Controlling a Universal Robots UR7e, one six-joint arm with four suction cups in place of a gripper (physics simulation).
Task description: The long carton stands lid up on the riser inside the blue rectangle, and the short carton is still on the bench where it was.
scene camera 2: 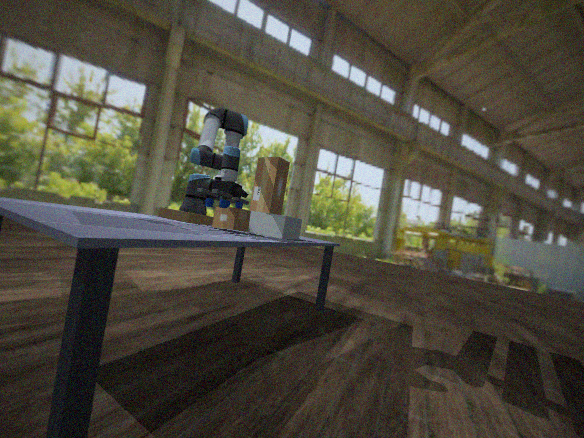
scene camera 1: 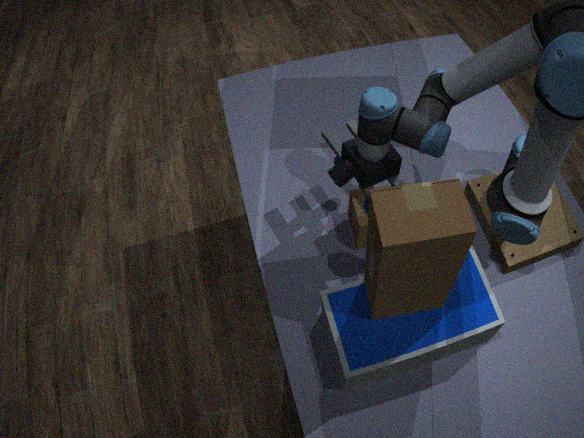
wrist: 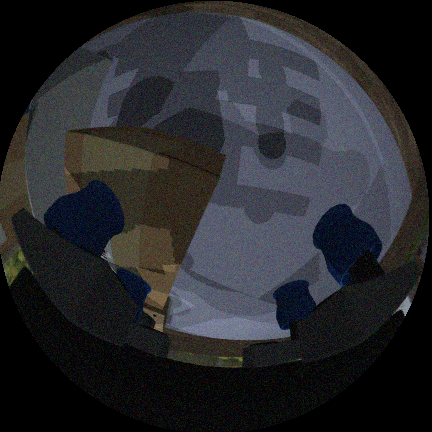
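Note:
The long carton stands upright, taped lid up, on the grey riser inside the blue rectangle. The short carton is right behind it, mostly hidden by it in scene camera 1. My suction gripper is directly over the short carton. Its left pair of blue cups sits on the carton's top and holds it. The right pair hangs over bare bench. The carton is low at the bench surface; I cannot tell whether it is clear of it.
The grey bench carries everything. The arm's wooden base plate is bolted at the right, close to the riser. Wooden floor surrounds the bench.

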